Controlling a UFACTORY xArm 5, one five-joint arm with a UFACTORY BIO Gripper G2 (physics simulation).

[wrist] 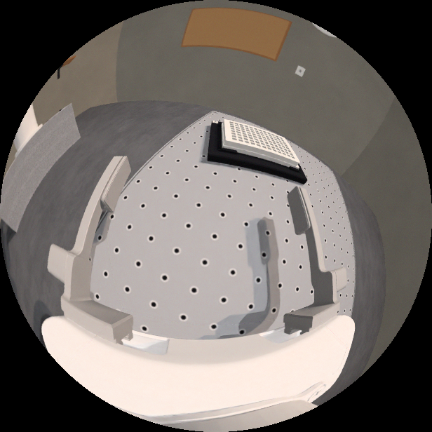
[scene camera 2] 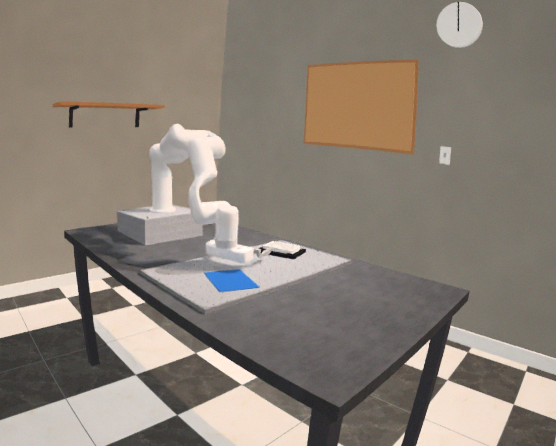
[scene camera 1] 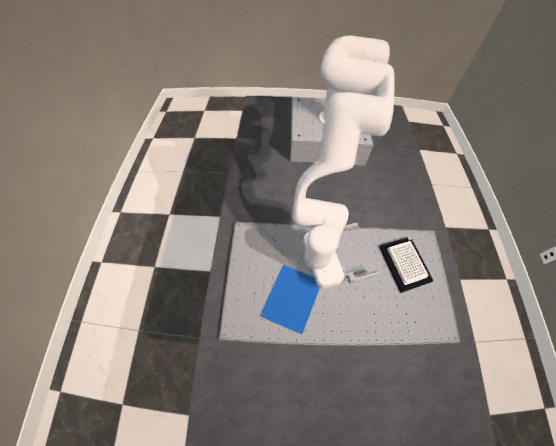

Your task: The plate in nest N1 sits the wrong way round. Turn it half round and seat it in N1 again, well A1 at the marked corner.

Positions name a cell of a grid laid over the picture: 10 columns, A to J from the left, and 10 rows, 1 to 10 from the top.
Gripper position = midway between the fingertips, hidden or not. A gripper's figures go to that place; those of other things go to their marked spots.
My gripper (wrist: F4) is 0.11 m from the lens. A white well plate (wrist: F4) is 0.21 m from the lens. A black nest N1 (wrist: F4): 0.18 m from the lens.
